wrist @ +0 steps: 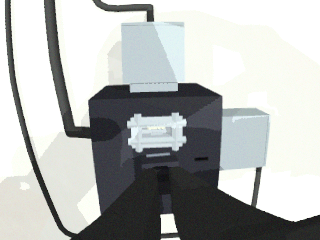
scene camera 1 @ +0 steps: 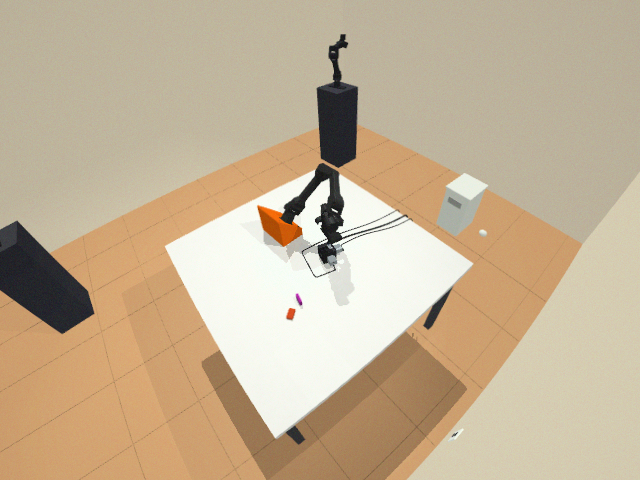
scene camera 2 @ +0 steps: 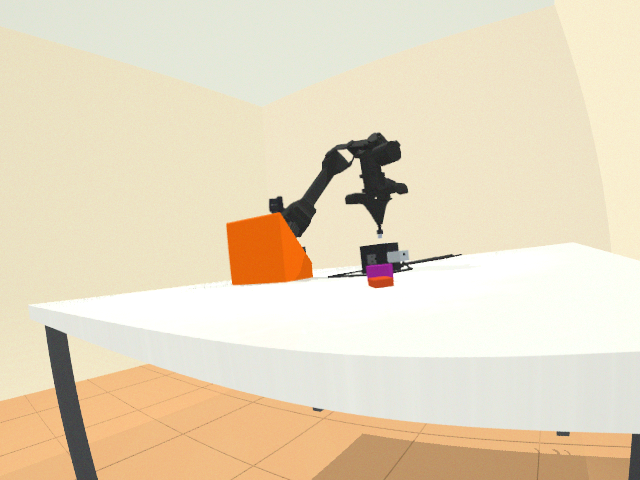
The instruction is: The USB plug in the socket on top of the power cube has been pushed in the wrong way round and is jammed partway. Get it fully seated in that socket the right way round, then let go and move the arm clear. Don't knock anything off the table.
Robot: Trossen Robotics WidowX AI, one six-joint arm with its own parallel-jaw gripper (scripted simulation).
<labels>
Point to a pale framed socket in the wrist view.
At 164,131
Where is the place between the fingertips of my gripper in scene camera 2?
379,224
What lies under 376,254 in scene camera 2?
A black power cube.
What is my gripper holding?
A pale USB plug.
</labels>
